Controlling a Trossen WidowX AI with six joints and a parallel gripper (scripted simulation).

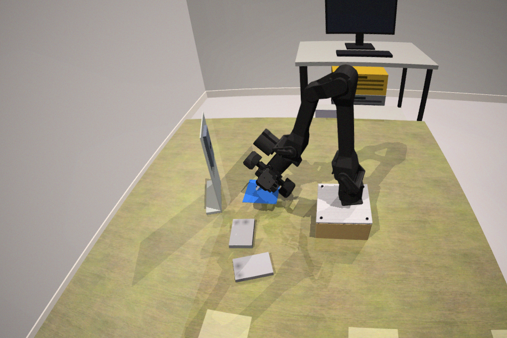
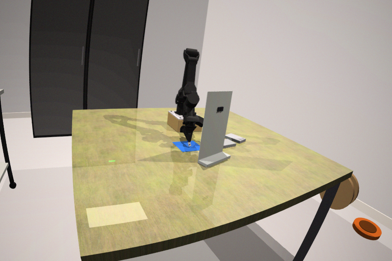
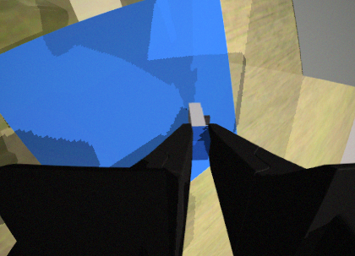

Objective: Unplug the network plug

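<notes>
Right now the blue marked square is 1 cm behind my gripper tip and 2 cm below it. Also, from my gripper tip: grey panel (15 cm ahead, 3 cm to the left, 11 cm above); network plug (right at my gripper tip).
</notes>
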